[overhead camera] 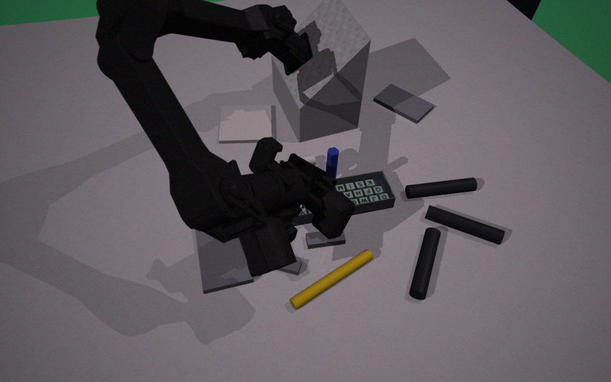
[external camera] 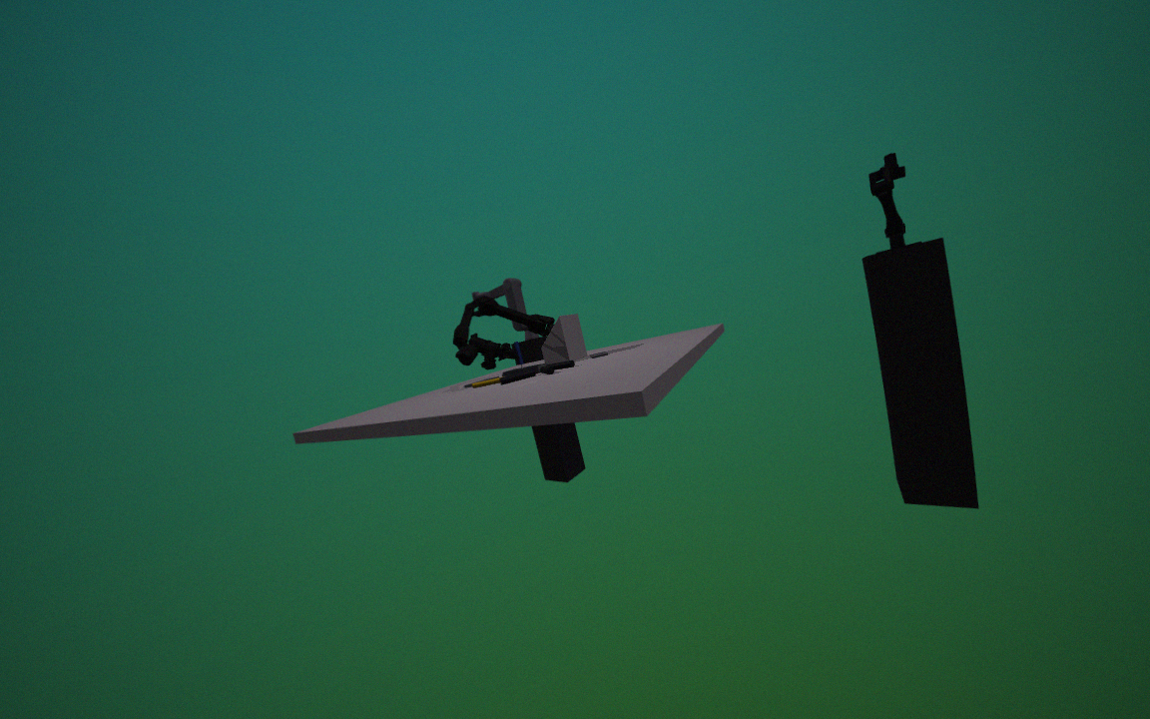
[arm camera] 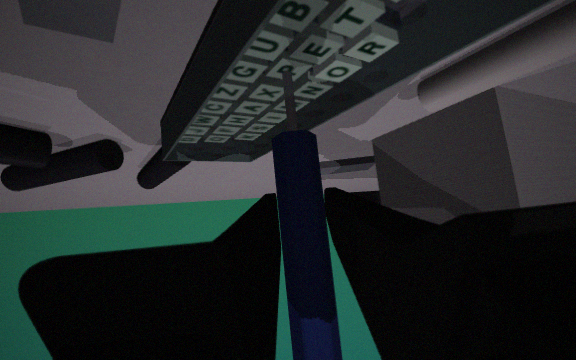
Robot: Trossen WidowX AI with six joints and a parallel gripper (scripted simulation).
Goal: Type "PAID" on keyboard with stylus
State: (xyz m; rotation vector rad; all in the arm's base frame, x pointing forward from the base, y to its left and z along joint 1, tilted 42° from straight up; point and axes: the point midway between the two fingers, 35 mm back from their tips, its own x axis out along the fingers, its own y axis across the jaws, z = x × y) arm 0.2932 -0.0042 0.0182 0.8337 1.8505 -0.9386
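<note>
My gripper tip is now 100 mm past the pale cylinder, 60 mm above it and 50 mm to the left of it. Also, from my gripper tip: stylus (10 mm below); then yellow cylinder (150 mm ahead, 60 mm below, 30 mm to the right); then grey slab (230 mm behind, 210 mm to the left, 60 mm below).
</note>
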